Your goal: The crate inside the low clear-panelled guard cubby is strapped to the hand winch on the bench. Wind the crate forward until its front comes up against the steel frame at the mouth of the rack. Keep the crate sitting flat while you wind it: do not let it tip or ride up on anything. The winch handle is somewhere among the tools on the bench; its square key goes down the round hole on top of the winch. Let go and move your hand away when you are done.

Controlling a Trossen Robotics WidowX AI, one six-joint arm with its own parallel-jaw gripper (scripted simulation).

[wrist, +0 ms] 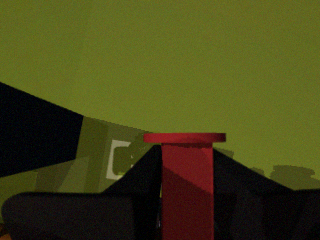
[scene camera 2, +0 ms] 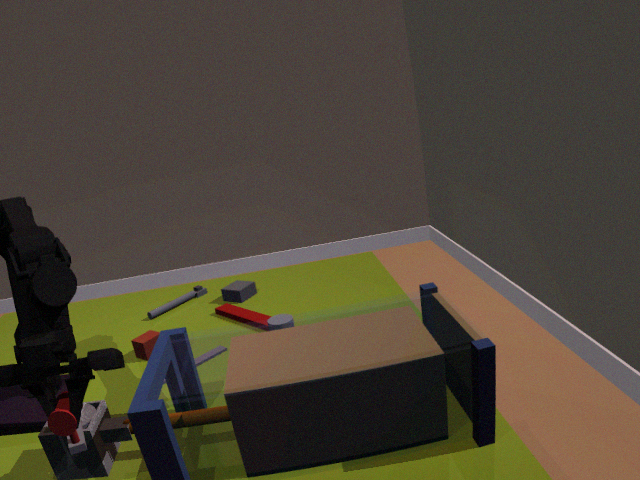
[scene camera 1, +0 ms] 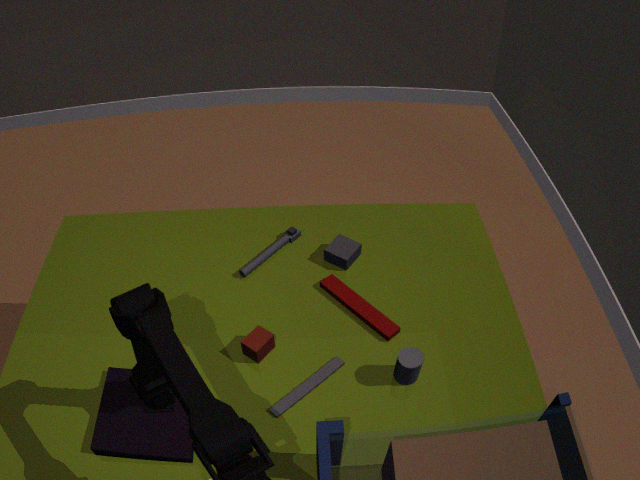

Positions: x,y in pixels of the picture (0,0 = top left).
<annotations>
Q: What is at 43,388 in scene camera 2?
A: My gripper.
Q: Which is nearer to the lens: the grey strip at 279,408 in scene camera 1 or the red flat bar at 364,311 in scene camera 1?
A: The grey strip.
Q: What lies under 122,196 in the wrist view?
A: My gripper.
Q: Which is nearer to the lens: the grey block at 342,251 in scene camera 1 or the red cube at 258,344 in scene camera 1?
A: The red cube.
</annotations>
